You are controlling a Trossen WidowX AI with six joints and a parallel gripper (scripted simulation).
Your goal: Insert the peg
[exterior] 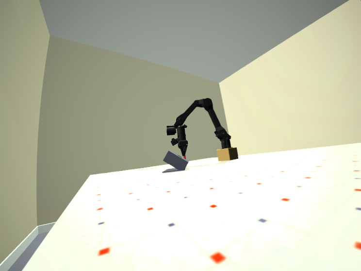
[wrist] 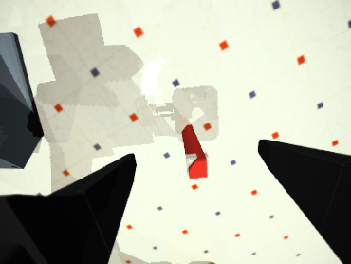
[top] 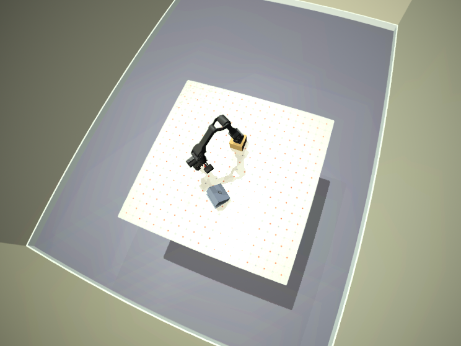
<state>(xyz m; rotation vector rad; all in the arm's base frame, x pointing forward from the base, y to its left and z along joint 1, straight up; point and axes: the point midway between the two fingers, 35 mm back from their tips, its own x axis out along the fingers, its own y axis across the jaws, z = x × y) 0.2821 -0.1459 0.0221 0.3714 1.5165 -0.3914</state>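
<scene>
My gripper tip is 10 mm past the peg and 10 mm above it. From my gripper tip the other things lie so: sloped panel 150 mm ahead, 180 mm to the left, 20 mm below.
</scene>
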